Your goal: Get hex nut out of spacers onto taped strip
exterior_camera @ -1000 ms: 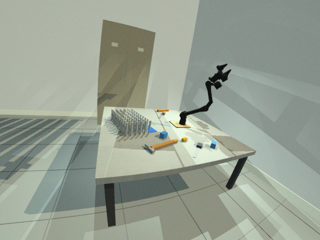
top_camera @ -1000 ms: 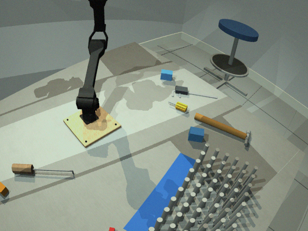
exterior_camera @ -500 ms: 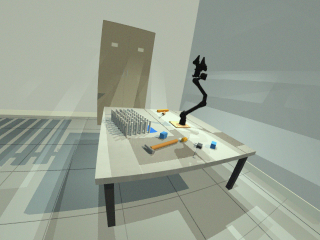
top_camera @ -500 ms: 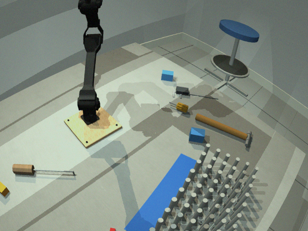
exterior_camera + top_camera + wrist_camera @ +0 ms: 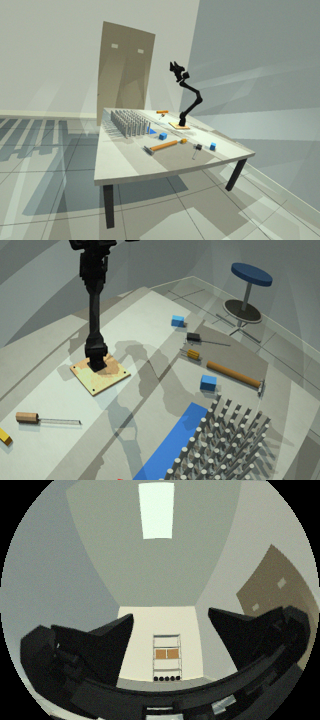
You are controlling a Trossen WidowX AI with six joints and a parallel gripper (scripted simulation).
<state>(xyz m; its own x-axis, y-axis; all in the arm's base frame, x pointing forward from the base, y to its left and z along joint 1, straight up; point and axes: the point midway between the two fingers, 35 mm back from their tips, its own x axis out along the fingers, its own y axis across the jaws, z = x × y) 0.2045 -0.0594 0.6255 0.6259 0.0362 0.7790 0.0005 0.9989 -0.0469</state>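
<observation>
Right now the small red cube is 23 cm ahead of my gripper tip, 18 cm to the right of it and 66 cm below it. Round my gripper tip: yellow-handled screwdriver 5 cm behind, 42 cm to the left, 65 cm below; then blue taped strip 23 cm ahead, 6 cm to the left, 66 cm below; then hex nut 40 cm ahead, 6 cm to the left, 66 cm below.
</observation>
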